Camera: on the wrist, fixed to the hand. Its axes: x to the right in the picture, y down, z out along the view.
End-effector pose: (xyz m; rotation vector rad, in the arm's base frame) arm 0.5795 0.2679 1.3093 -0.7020 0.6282 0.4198
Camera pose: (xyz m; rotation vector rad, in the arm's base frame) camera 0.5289 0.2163 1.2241 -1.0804 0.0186 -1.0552
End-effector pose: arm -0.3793 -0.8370 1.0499 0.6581 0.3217 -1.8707
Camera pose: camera -0.3224 -0.8034 0.9598 -0.3320 -0.9783 2.5934
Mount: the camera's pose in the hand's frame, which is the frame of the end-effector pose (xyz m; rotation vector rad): 0.0110 0.0316 -0.1066 -0.0814 0.1063 -1.5726
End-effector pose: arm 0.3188 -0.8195 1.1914 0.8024 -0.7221 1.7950
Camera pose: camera 0.2653 -0.7411 1.1325 0.8084 0.0435 0.3601
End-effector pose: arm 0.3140 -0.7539 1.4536 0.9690 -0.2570 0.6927
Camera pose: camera 0.2916 -0.6495 1.4208 0.7645 0.5603 -0.7074
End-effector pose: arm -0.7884 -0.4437 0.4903 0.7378 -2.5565 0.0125
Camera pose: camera -0.7654 -0.4076 0.5935 2.3185 -1.2568 -0.5141
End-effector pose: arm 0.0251 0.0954 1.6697 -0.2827 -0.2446 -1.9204
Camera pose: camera 0.0423 0.0422 1.5730 -0.0208 0.2860 2.7611
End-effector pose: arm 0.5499 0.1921 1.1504 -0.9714 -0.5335 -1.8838
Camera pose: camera 0.5315 0.0969 1.0949 0.2902 1.0551 2.4632
